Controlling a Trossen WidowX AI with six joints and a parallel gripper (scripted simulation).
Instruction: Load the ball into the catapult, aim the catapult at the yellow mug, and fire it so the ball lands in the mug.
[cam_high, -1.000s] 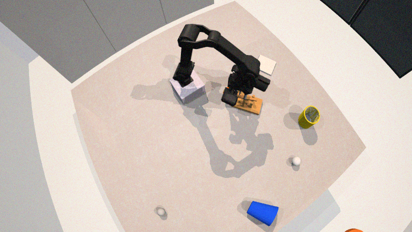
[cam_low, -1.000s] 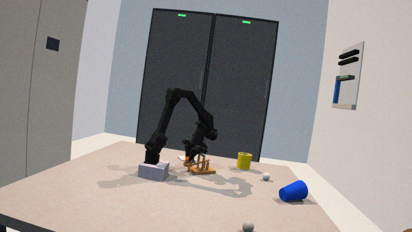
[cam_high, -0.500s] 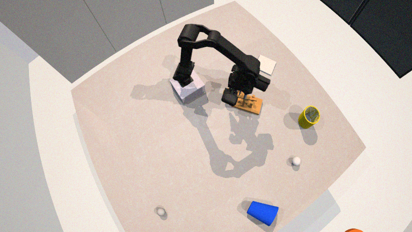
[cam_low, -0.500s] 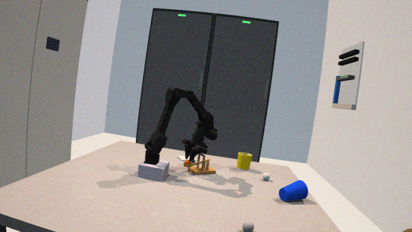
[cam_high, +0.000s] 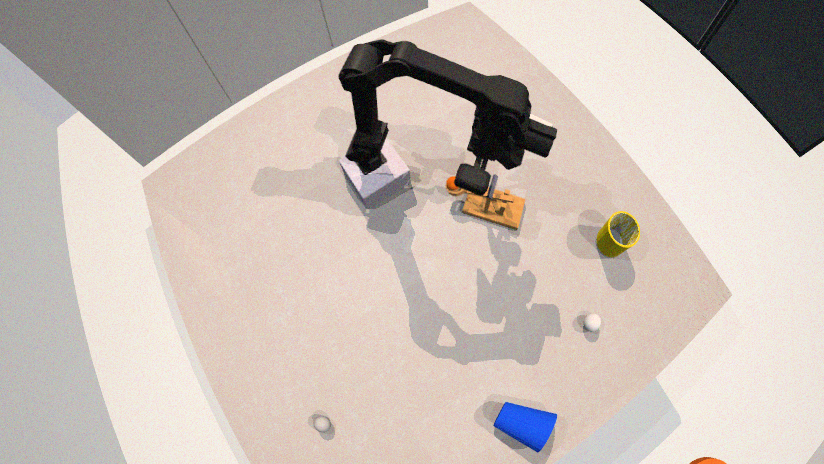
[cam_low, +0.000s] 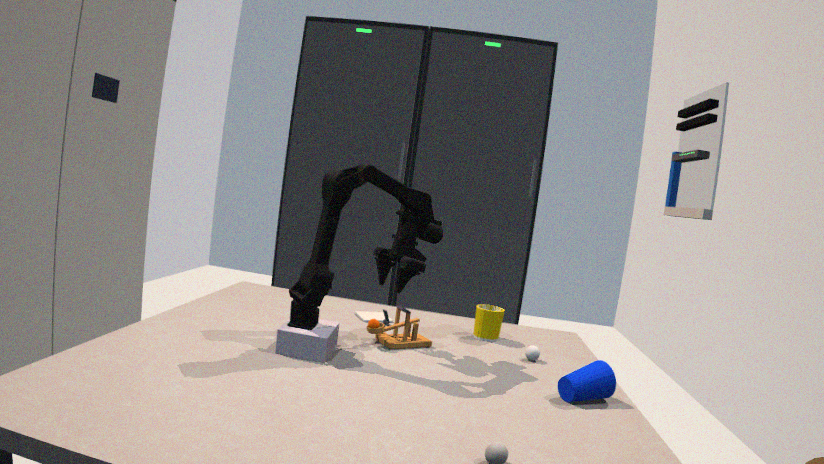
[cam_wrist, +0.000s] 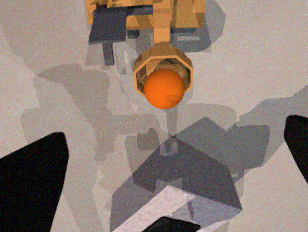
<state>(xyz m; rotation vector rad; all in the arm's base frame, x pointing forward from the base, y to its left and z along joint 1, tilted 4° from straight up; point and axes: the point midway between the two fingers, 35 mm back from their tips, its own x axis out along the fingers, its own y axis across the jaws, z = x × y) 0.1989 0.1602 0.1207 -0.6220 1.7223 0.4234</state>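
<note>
My gripper tip is 3 cm past the orange ball, 2 cm to the left of it and 10 cm above it. Also, from my gripper tip: wooden catapult (2 cm ahead, 3 cm to the left, 11 cm below); flat white tile (7 cm behind, 28 cm to the left, 16 cm below); yellow mug (31 cm ahead, 24 cm to the left, 13 cm below).
</note>
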